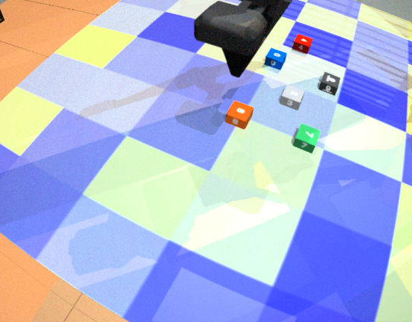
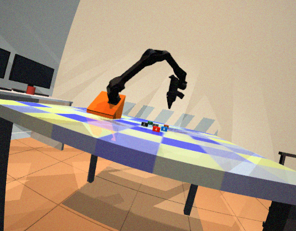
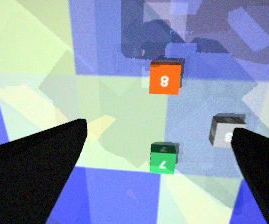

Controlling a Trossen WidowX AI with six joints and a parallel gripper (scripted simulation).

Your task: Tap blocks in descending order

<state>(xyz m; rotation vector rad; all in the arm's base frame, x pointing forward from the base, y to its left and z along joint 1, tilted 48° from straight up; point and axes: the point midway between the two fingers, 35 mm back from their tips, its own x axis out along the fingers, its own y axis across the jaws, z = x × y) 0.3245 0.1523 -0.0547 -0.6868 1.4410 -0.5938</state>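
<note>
My gripper tip is now 16 cm to the left of the dark block, 12 cm above it and 10 cm past it. Also, from my gripper tip: blue 0 block: 17 cm to the right, 12 cm below, 1 cm ahead; then green 7 block: 12 cm below, 10 cm behind, 2 cm to the right; then orange 8 block: 12 cm below, 1 cm to the right, 1 cm ahead.
</note>
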